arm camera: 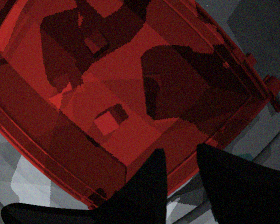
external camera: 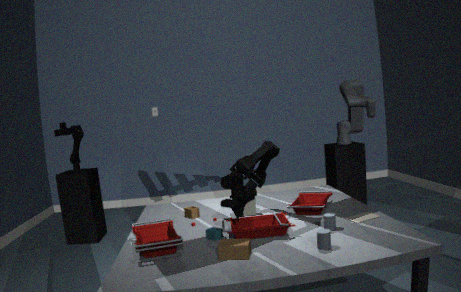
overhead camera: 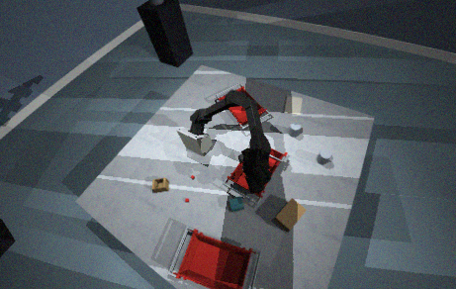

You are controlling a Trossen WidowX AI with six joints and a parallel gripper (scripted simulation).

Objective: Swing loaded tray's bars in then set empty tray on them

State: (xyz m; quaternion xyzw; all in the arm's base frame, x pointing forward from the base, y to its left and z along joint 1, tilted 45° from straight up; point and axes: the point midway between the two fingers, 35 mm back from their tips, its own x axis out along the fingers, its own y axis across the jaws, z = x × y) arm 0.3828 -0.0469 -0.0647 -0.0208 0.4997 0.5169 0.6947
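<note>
The teal block lies 120 mm to the right of my gripper tip, 70 mm below it and 10 mm behind it. The rest, counted from my gripper tip: flat tan box (230 mm ahead, 60 mm below, 40 mm to the right); then small brown box (410 mm behind, 240 mm to the right, 80 mm below); then red plastic tray (430 mm to the left, 300 mm behind, 50 mm below).
</note>
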